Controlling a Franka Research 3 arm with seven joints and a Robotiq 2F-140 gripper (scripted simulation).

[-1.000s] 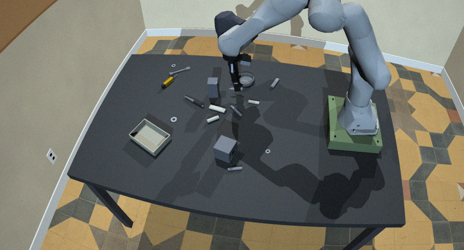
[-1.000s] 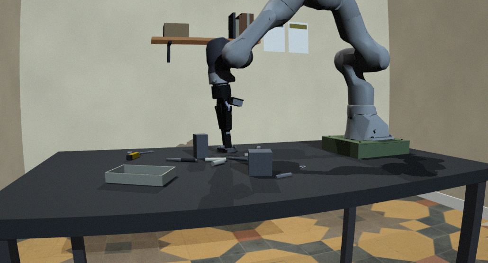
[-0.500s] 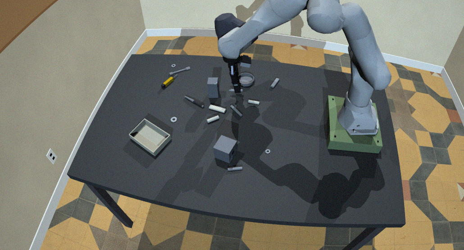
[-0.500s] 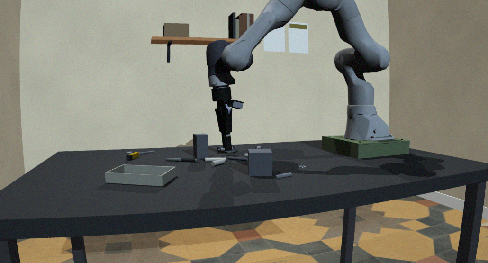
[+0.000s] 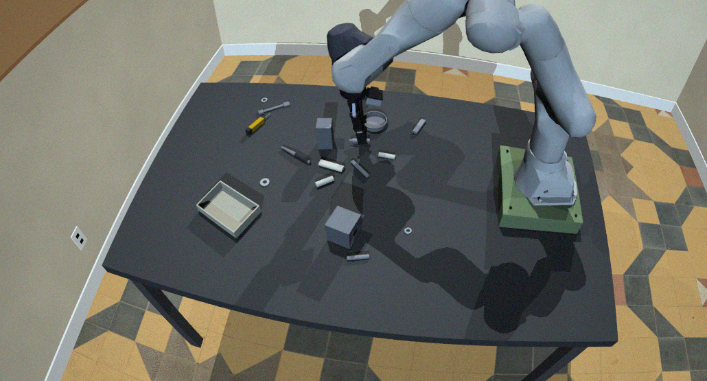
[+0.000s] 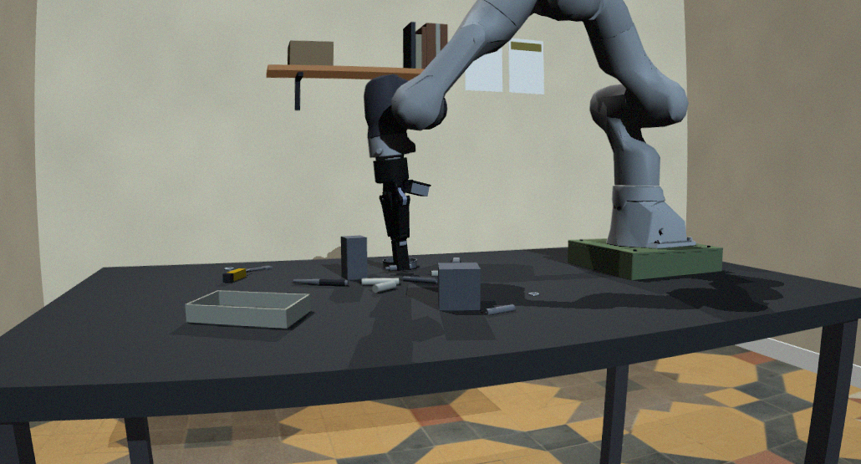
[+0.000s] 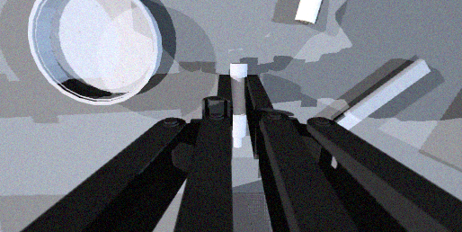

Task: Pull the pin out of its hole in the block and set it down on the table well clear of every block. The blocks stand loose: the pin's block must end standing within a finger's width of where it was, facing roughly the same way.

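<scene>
Now: the round dish 20 mm behind my hand, 100 mm to the right of it and 40 mm below it. Round my hand: yellow-handled screwdriver: 360 mm ahead, 30 mm to the right, 40 mm below; tray: 330 mm ahead, 330 mm to the left, 40 mm below; pin: 20 mm ahead, 30 mm below.
</scene>
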